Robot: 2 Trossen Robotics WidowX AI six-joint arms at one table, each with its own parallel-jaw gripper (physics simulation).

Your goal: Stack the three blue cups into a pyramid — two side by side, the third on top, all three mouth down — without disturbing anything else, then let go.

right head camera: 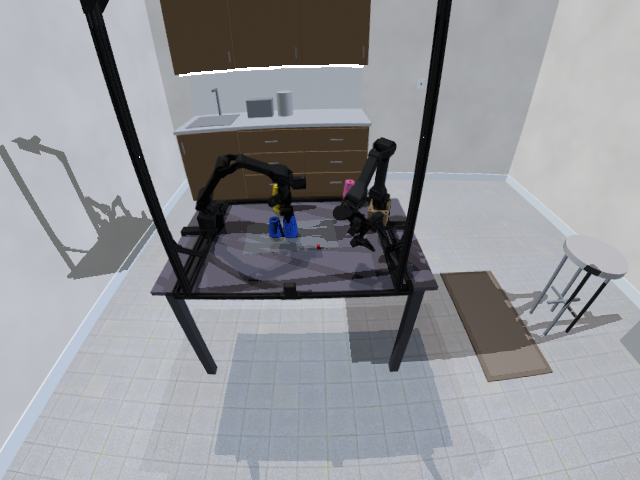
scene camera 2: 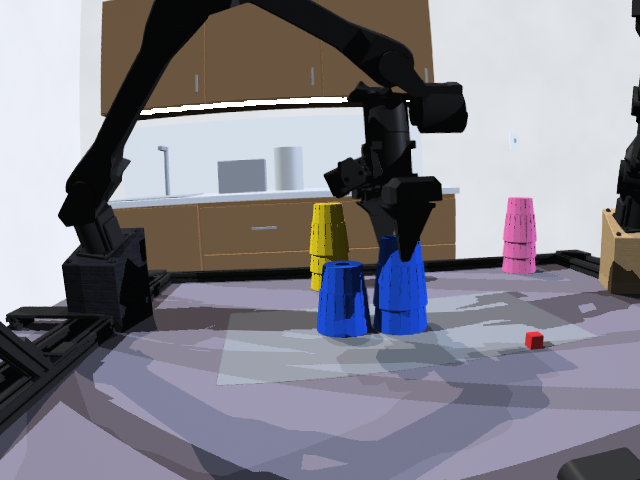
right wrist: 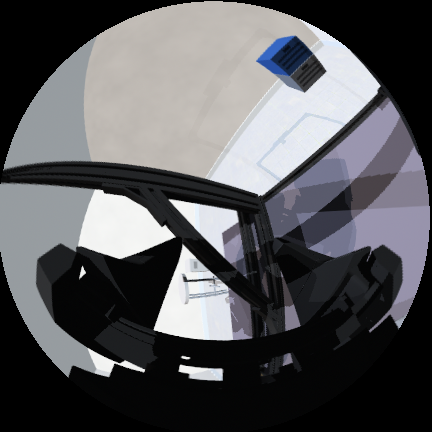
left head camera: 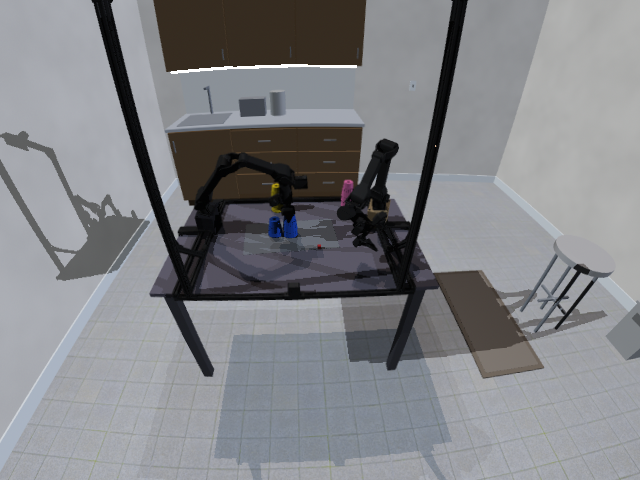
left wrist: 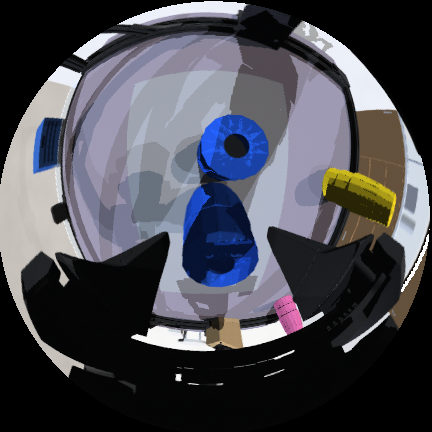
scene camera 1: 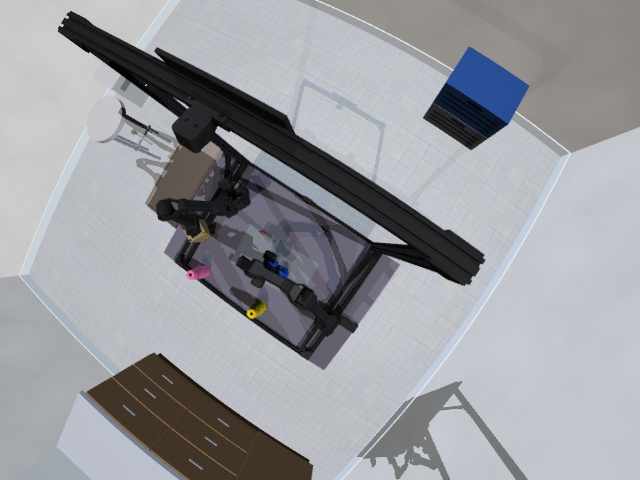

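Pixels of known places: left gripper, between the fingertips: [right head camera: 287, 218] [scene camera 2: 394, 256] [left head camera: 288, 218] [left wrist: 219, 234]; right gripper, between the fingertips: [right head camera: 380, 244] [right wrist: 228, 242] [left head camera: 383, 244] [scene camera 1: 235, 178]; left arm's base, origin of its link: [right head camera: 208, 210] [scene camera 2: 103, 245] [left head camera: 206, 209] [scene camera 1: 327, 323]; right arm's base, origin of its link: [right head camera: 379, 204] [scene camera 2: 634, 222] [left head camera: 379, 205] [left wrist: 223, 348] [scene camera 1: 193, 230].
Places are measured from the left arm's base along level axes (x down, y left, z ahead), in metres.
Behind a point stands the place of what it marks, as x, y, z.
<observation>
One blue cup [scene camera 2: 342, 299] @(0.069, 0.037, 0.354) [left wrist: 234, 147] [left head camera: 274, 227] @(0.059, 0.039, 0.358) stands mouth down on the pale mat [scene camera 2: 248, 361] @(0.117, -0.069, 0.273). Close to its right in scene camera 2, two blue cups nested in a taller stack [scene camera 2: 402, 297] @(0.068, 0.054, 0.427) [left wrist: 220, 250] @(-0.002, 0.081, 0.410) [left head camera: 290, 228] @(0.061, 0.057, 0.434) stand mouth down. My left gripper [scene camera 2: 395, 248] @(0.022, 0.084, 0.413) [left wrist: 219, 234] @(0.022, 0.084, 0.413) is open, pointing down, with its fingers on either side of the nested stack's upper part. One finger is partly hidden behind the stack in scene camera 2. My right gripper [left head camera: 366, 244] [right head camera: 363, 243] [right wrist: 228, 242] @(-0.030, -0.055, 0.884) is open and empty, above the right side of the table in the left head camera.
A yellow cup stack [scene camera 2: 327, 232] @(0.014, 0.257, 0.272) [left wrist: 357, 192] @(0.032, 0.257, 0.278) [scene camera 1: 256, 308] @(-0.010, 0.258, 0.273) stands behind the blue cups. A pink cup stack [scene camera 2: 519, 235] @(0.039, 0.424, 0.621) [scene camera 1: 199, 272] @(0.009, 0.429, 0.617) stands at the back right in scene camera 2. A small red cube [scene camera 2: 534, 340] @(0.106, 0.013, 0.590) [left head camera: 318, 246] @(0.103, 0.016, 0.589) lies right of the blue cups.
</observation>
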